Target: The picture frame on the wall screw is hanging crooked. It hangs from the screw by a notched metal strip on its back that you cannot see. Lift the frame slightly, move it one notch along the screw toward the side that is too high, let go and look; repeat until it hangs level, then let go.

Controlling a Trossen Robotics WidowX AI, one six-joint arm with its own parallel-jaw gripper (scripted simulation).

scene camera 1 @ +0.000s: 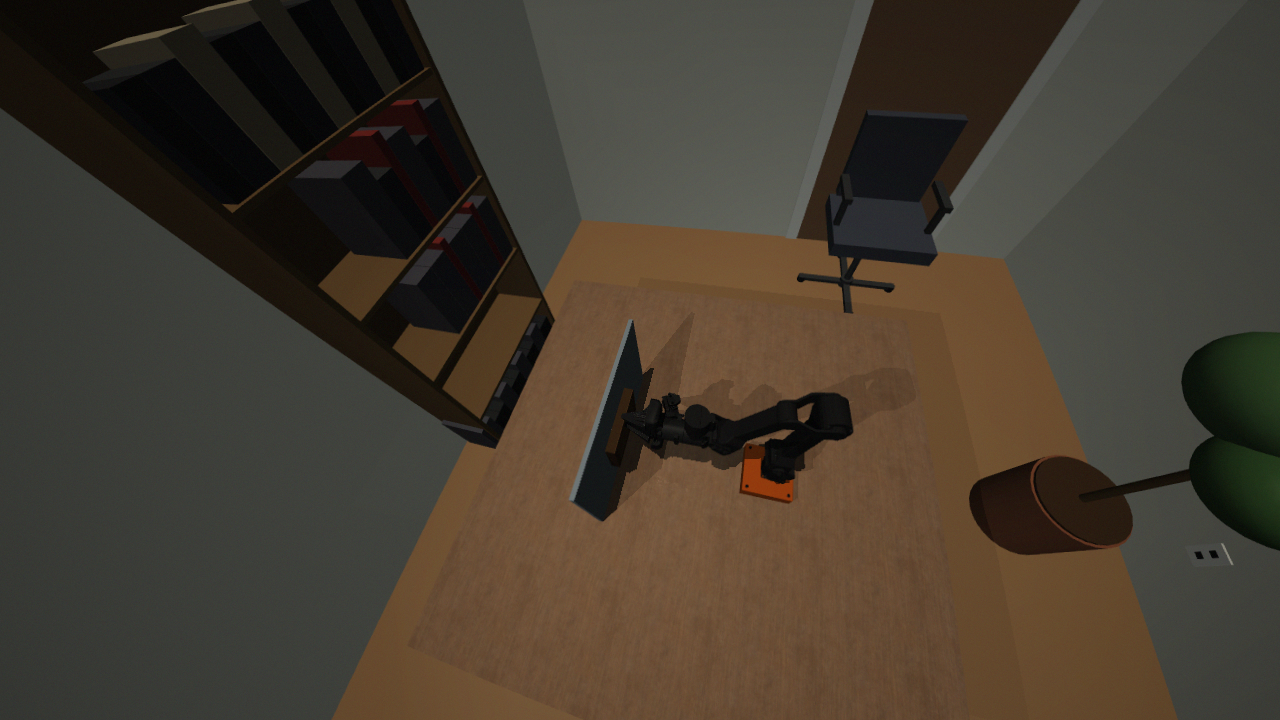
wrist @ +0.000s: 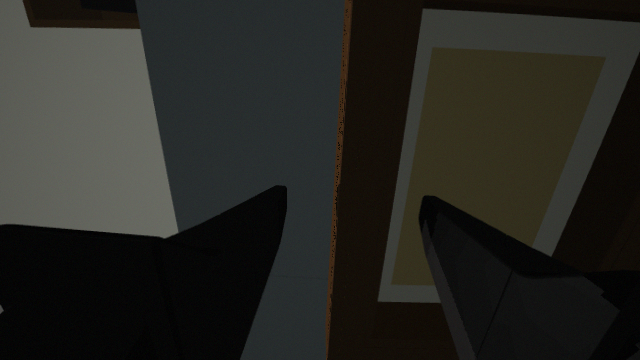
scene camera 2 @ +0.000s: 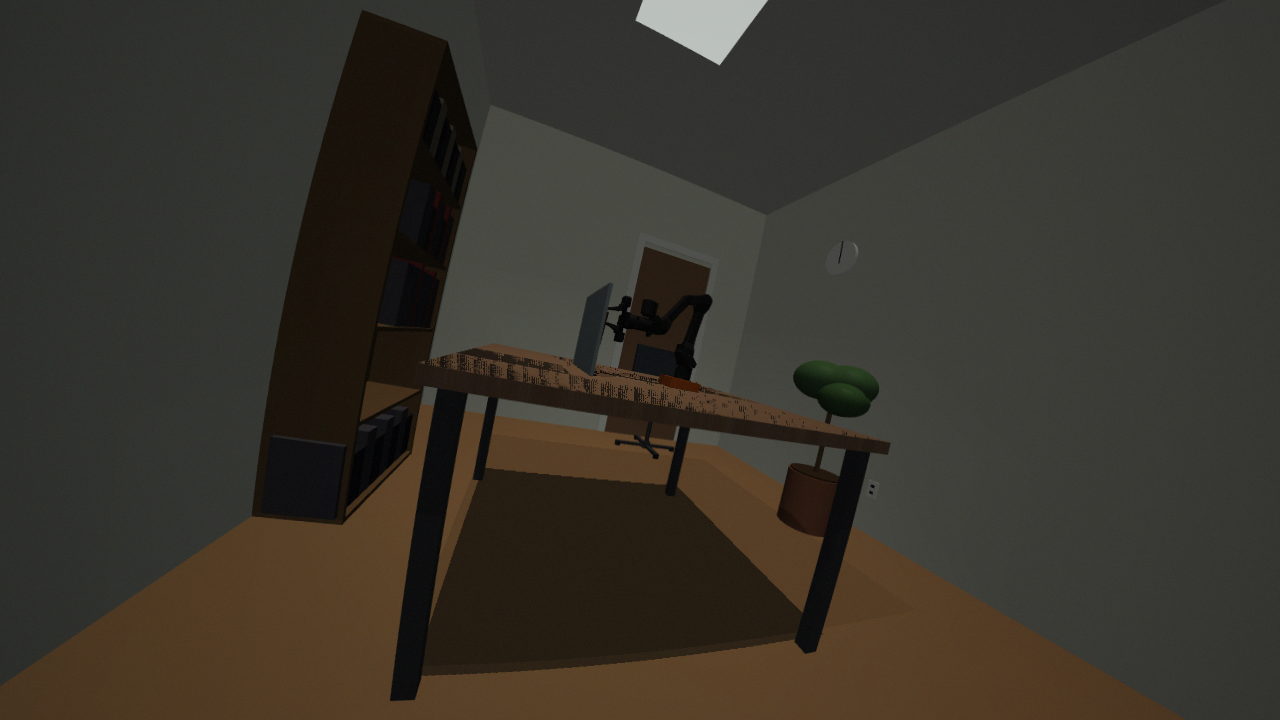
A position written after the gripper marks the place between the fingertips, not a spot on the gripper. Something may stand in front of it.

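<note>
The gripper (scene camera 1: 622,419) is visible, also at (wrist: 353,202) and (scene camera 2: 602,314). A picture frame (wrist: 518,120) is visible. A grey wall panel (scene camera 1: 595,477) is visible as well; the panel (wrist: 243,103) is seen by the wrist camera and the panel (scene camera 2: 596,306) by scene camera 2.
</note>
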